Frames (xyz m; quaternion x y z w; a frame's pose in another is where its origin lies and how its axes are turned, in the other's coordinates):
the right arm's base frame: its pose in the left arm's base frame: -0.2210 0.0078 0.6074 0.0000 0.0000 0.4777 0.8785
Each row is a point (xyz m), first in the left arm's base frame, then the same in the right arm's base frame.
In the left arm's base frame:
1: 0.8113 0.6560 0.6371
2: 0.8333 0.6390 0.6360
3: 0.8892 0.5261 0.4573
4: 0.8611 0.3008 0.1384
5: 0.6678 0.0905 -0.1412
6: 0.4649 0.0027 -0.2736
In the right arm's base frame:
1: 1.1052 -0.5141 0.0297
2: 1.1029 -0.5418 0.0286
3: 1.0385 -0.6501 -0.1501
4: 0.8341 -0.7490 -0.4690
5: 0.5526 -0.7011 -0.7486
6: 0.3686 -0.5785 -0.8810

